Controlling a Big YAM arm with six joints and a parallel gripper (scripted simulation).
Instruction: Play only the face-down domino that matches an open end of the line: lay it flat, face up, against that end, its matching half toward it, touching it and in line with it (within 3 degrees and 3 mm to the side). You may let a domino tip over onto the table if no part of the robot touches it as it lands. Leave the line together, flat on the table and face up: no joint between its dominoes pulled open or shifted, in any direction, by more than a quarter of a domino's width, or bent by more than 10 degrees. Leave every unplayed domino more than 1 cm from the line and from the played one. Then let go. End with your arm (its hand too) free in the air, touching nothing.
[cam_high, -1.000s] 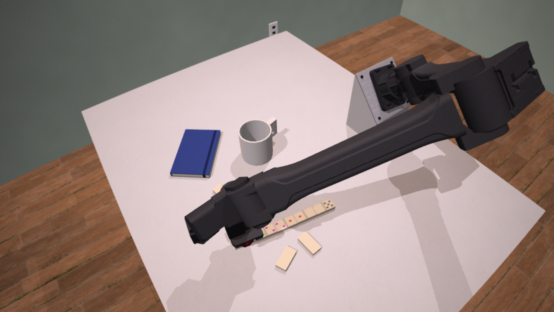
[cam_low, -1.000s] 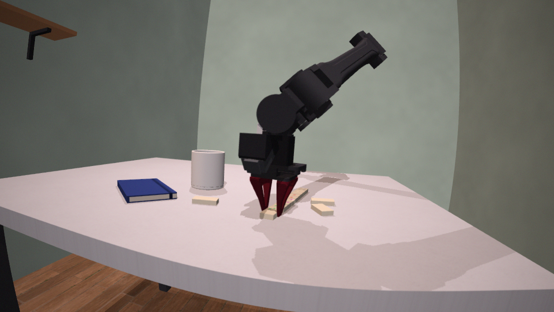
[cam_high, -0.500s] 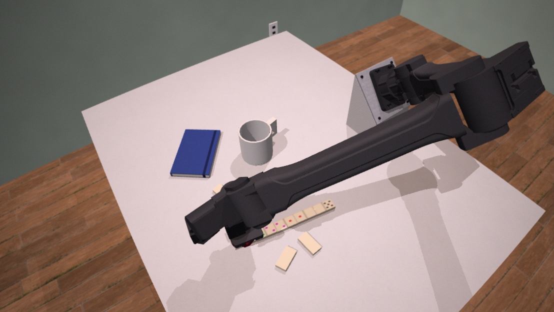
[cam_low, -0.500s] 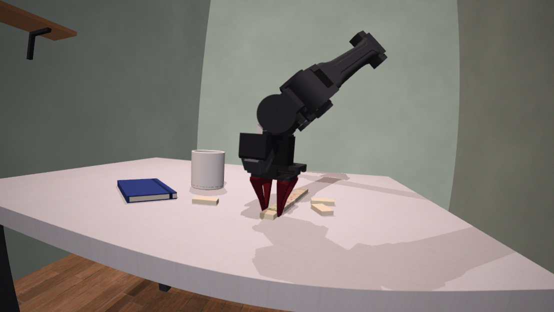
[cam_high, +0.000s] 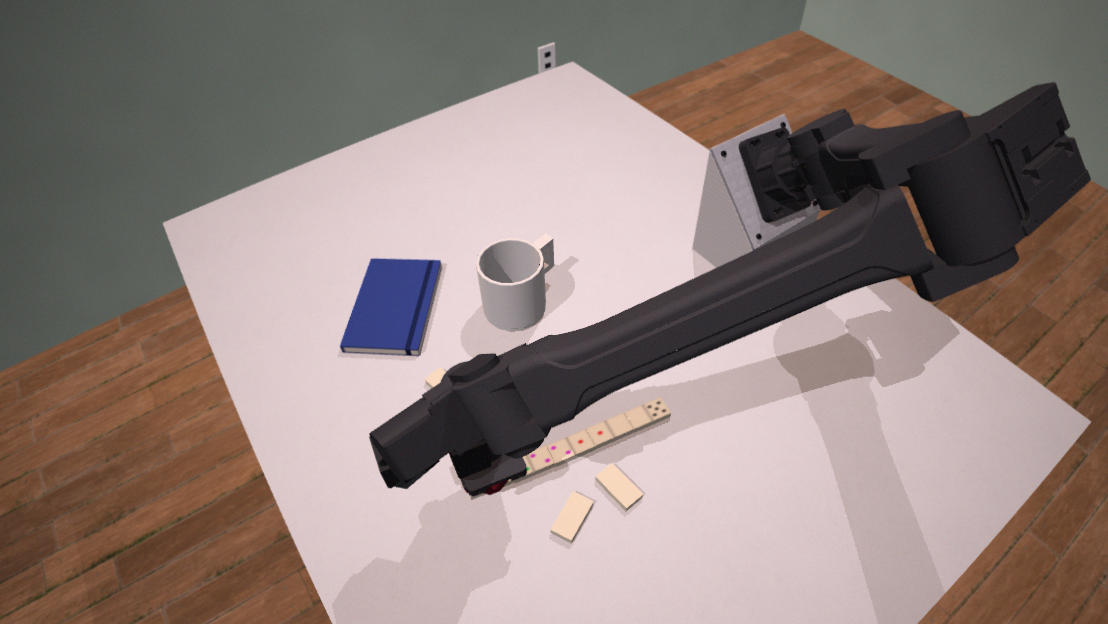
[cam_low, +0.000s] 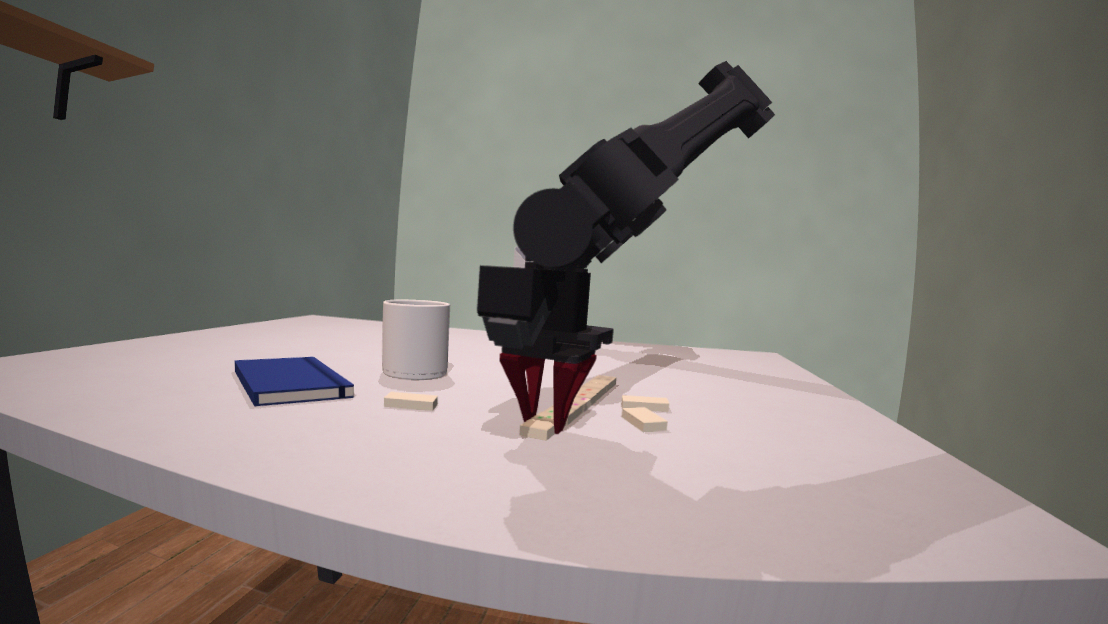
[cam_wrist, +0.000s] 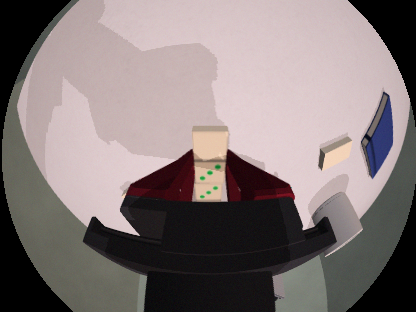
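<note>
Right now the domino is right at my hand. Also, from my hand: white mug (22 cm to the right, 16 cm behind, 3 cm above); blue notebook (32 cm to the right, 1 cm behind).
</note>
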